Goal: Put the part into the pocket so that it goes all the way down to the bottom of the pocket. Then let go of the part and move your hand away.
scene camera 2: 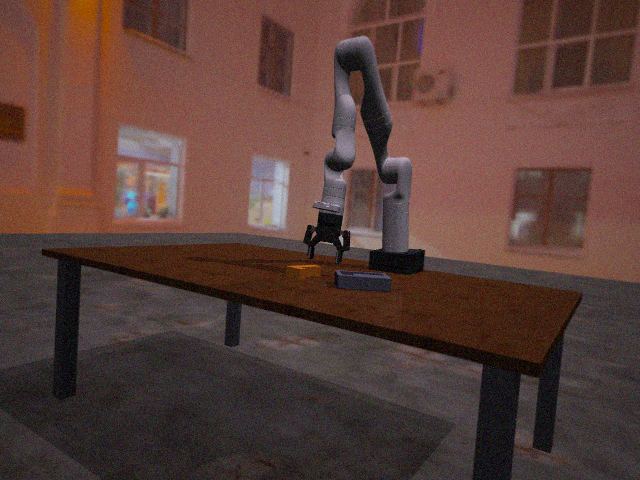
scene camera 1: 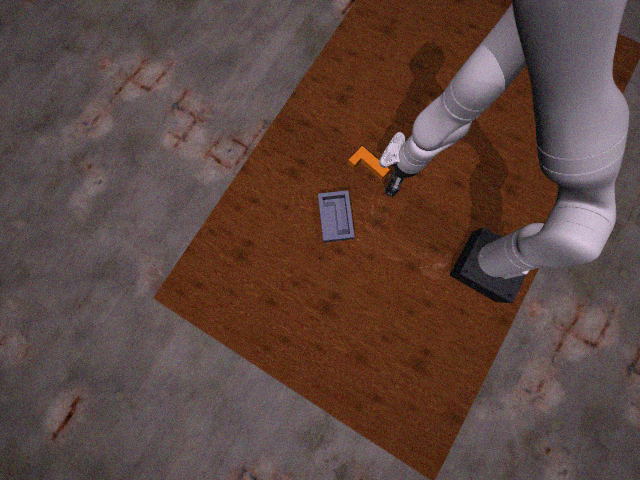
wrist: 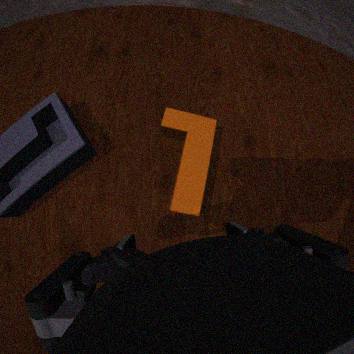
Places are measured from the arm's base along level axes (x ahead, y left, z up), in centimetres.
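Where they show: gripper, fingertip midpoint: (scene camera 2: pixel 323 261) (scene camera 1: pixel 393 176) (wrist: pixel 181 239); arm's base, origin of the base link: (scene camera 2: pixel 395 250) (scene camera 1: pixel 495 260).
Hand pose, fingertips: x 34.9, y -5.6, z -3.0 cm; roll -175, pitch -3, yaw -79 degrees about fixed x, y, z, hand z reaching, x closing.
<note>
Each offset is from my fingertips to the centre of the thing. "spot": to the spot under its first point. Level surfaces: height alone.
The orange L-shaped part {dz -2.7, dx +8.1, dy +0.4 cm} (scene camera 1: pixel 371 162) (scene camera 2: pixel 302 271) (wrist: pixel 194 167) lies flat on the table, apart from the blue-grey block. That block {dz -2.3, dx +7.4, dy +18.8 cm} (scene camera 1: pixel 326 227) (scene camera 2: pixel 362 281) (wrist: pixel 22 131) has an L-shaped pocket {spot: dz -3.7, dx +6.5, dy +18.2 cm} (scene camera 1: pixel 339 217) in its top, and the pocket holds no part. In the wrist view the block is at the left and partly cut off. My gripper (scene camera 2: pixel 325 258) (wrist: pixel 181 239) is open and empty, above the table. In the wrist view the long leg of the part points toward the space between the fingertips. In scene camera 1 the arm partly hides the gripper.
The wooden table {dz -4.2 cm} (scene camera 1: pixel 289 268) (scene camera 2: pixel 465 320) carries the block, the part and the black robot base (scene camera 1: pixel 478 268) (scene camera 2: pixel 396 260). The base stands to the right of the block in scene camera 1. The arm's shadow falls on the table around the gripper.
</note>
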